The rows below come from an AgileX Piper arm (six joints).
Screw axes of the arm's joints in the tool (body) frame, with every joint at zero. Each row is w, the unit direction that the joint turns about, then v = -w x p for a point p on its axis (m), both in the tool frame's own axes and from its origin. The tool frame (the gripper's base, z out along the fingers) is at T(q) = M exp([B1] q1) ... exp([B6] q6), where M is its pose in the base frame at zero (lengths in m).
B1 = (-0.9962, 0, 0.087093, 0.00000, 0.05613, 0.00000)
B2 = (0, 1, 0, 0.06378, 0.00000, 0.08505)
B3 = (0, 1, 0, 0.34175, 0.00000, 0.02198)
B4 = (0, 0, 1, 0.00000, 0.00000, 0.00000)
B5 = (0, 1, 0, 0.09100, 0.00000, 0.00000)
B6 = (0, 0, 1, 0.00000, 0.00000, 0.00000)
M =
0.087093 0 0.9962 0.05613
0 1 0 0.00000
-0.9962 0 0.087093 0.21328
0 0 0 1
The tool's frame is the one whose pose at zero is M.
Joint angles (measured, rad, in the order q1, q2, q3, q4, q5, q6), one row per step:
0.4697 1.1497 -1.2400 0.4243 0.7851 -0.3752
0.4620 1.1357 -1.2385 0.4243 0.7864 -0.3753
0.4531 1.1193 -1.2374 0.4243 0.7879 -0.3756
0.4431 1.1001 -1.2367 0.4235 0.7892 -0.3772
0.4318 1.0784 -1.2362 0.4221 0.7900 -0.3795
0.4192 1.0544 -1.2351 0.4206 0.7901 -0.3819
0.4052 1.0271 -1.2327 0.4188 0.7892 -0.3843
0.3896 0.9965 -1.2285 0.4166 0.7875 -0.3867
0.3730 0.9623 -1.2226 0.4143 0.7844 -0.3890
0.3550 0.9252 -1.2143 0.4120 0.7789 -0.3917
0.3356 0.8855 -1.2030 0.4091 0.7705 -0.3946
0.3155 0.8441 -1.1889 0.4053 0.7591 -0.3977
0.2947 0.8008 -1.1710 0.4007 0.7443 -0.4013
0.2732 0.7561 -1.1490 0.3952 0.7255 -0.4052
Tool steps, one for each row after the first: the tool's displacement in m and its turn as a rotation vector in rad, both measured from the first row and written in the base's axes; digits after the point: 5 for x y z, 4 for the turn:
-0.00274 -0.00336 0.00272 0.0049 -0.0102 -0.0071
-0.00606 -0.00723 0.00603 0.0108 -0.0230 -0.0153
-0.01009 -0.01167 0.01001 0.0165 -0.0399 -0.0241
-0.01476 -0.01665 0.01449 0.0225 -0.0605 -0.0343
-0.02005 -0.02206 0.01917 0.0291 -0.0834 -0.0461
-0.02623 -0.02801 0.02399 0.0363 -0.1091 -0.0599
-0.03331 -0.03446 0.02871 0.0437 -0.1371 -0.0757
-0.04147 -0.04126 0.03337 0.0519 -0.1681 -0.0932
-0.05040 -0.04830 0.03762 0.0606 -0.2019 -0.1130
-0.05993 -0.05548 0.04119 0.0691 -0.2382 -0.1355
-0.06982 -0.06254 0.04394 0.0768 -0.2765 -0.1600
-0.07998 -0.06942 0.04562 0.0835 -0.3167 -0.1865
-0.09014 -0.07603 0.04609 0.0891 -0.3582 -0.2154

